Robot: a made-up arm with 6 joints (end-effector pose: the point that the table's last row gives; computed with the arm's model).
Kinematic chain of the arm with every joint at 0, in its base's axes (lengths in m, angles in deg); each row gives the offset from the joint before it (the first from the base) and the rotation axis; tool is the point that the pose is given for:
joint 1: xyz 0 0 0.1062 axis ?
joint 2: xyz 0 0.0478 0 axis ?
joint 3: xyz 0 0 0.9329 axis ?
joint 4: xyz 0 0 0.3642 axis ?
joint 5: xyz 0 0 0 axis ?
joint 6: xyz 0 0 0.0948 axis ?
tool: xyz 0 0 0
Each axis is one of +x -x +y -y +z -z.
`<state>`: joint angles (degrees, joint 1 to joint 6).
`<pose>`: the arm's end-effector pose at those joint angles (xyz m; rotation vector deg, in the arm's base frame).
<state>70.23 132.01 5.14 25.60 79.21 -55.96</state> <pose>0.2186 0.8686 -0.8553 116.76 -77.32 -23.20</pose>
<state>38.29 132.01 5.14 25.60 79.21 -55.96</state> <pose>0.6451 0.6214 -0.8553 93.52 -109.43 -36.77</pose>
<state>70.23 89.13 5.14 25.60 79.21 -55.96</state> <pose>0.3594 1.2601 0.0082 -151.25 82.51 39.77</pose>
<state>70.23 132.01 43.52 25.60 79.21 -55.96</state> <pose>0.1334 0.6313 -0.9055 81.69 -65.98 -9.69</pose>
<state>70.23 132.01 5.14 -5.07 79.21 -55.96</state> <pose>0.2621 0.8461 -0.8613 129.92 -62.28 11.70</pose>
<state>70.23 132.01 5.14 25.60 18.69 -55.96</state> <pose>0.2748 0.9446 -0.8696 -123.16 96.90 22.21</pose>
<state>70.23 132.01 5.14 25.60 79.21 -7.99</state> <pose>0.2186 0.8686 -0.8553 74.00 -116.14 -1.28</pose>
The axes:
joint 1: +z
joint 2: +y
joint 3: +y
joint 4: +z
joint 5: +y
joint 6: +z

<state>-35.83 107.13 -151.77 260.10 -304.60 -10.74</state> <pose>0.4599 -0.3679 0.1194 85.13 -9.96 -102.47</pose>
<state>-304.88 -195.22 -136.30 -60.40 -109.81 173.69</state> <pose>0.1056 0.3707 -0.4811 122.12 -19.64 -113.13</pose>
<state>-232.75 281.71 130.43 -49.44 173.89 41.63</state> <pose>0.3895 -0.5786 0.4560 -48.91 140.40 -60.81</pose>
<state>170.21 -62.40 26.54 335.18 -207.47 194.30</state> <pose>0.9397 -0.1920 0.7887 -52.81 -105.91 4.95</pose>
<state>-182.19 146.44 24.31 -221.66 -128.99 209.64</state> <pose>-0.5099 0.0207 -0.9806 -66.91 0.93 -97.27</pose>
